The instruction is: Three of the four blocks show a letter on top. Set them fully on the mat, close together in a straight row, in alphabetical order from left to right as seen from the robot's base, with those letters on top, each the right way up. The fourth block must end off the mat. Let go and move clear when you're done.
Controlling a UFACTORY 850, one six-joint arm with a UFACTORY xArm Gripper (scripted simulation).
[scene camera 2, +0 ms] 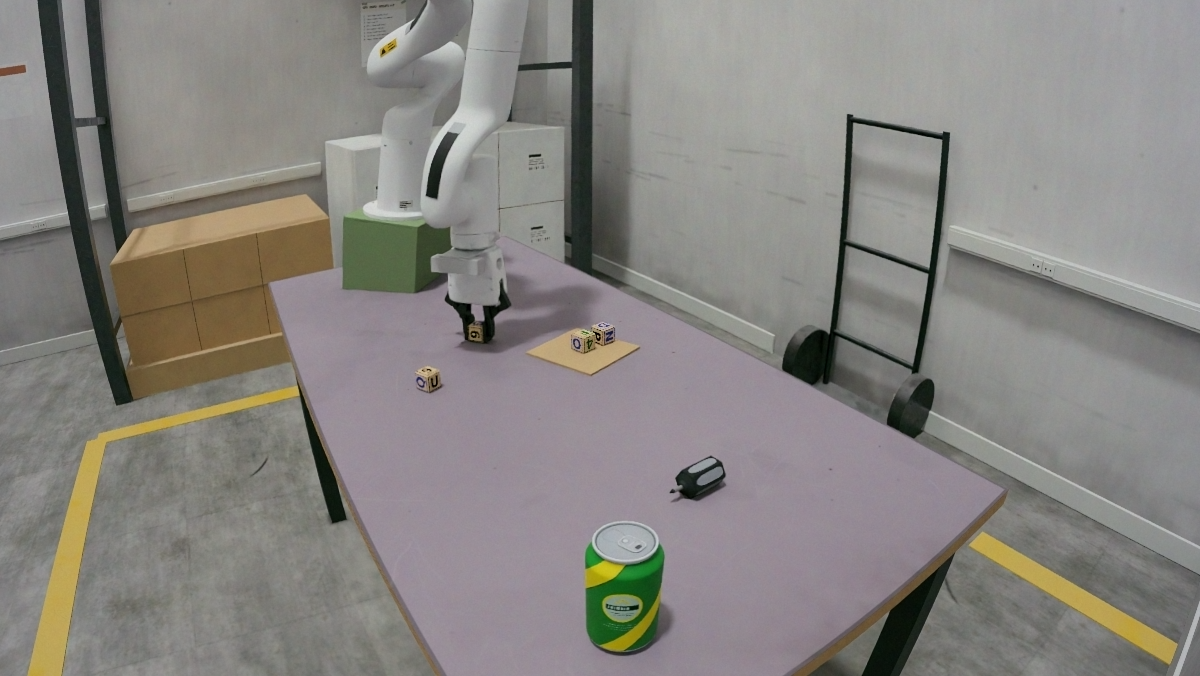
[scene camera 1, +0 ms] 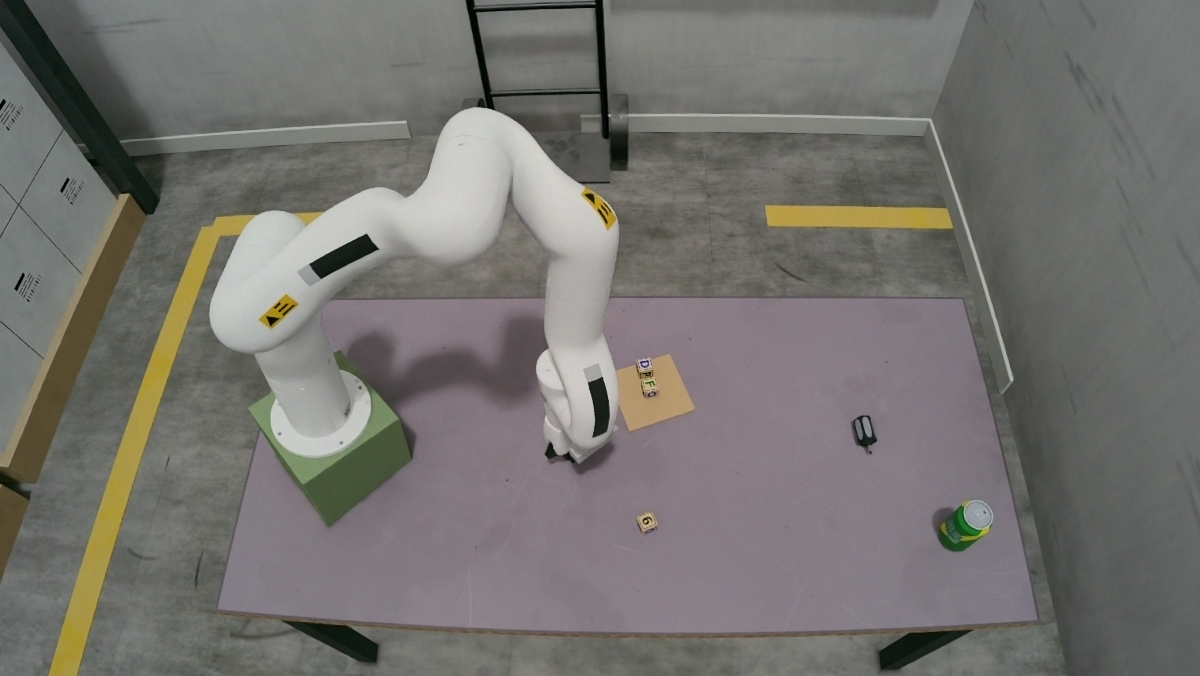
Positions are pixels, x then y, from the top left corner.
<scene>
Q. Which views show the tan mat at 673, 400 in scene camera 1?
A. Scene camera 2 and scene camera 1: all of them.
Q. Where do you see a tan mat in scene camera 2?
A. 558, 351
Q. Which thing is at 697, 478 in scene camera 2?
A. A small black tool.
</scene>
